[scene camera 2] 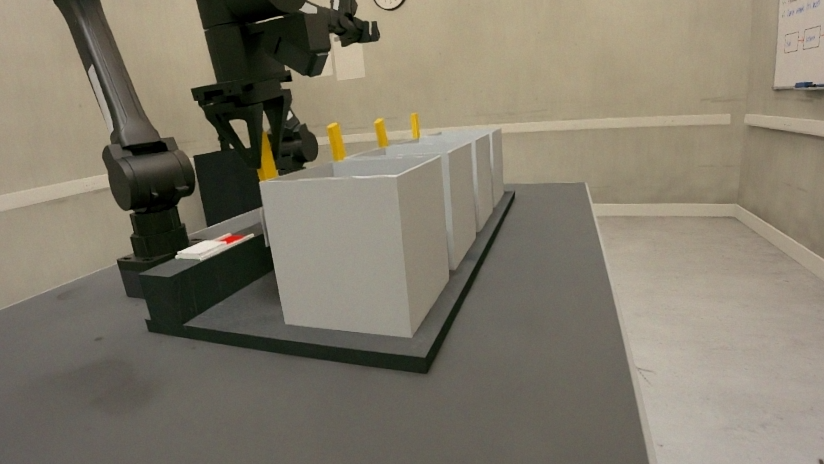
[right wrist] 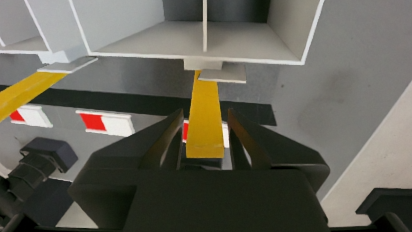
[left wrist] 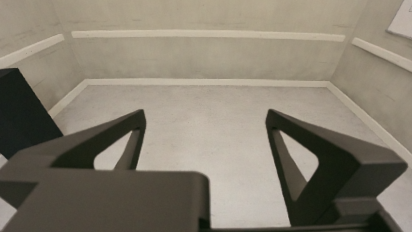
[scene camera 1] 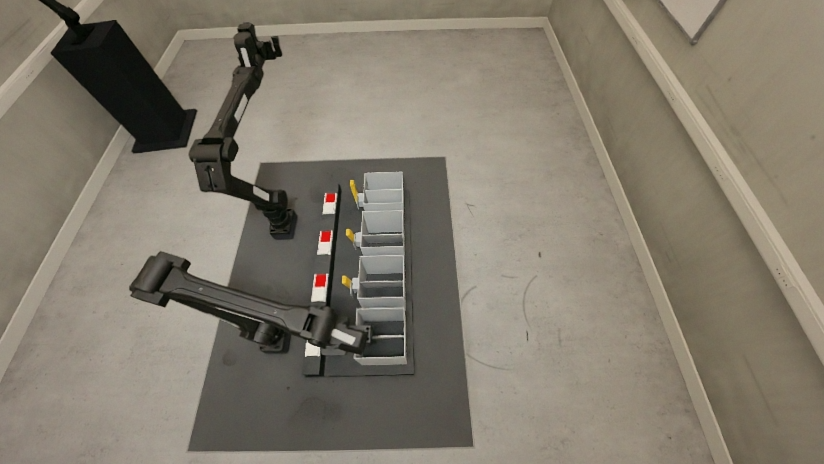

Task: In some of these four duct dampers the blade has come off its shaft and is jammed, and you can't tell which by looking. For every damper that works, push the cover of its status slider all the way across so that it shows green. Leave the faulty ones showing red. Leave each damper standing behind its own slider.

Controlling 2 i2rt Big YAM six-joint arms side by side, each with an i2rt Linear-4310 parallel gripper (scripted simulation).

Labels:
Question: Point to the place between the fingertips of my left gripper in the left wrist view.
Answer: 205,115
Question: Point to a damper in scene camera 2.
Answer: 496,155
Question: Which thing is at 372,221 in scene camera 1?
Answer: A damper.

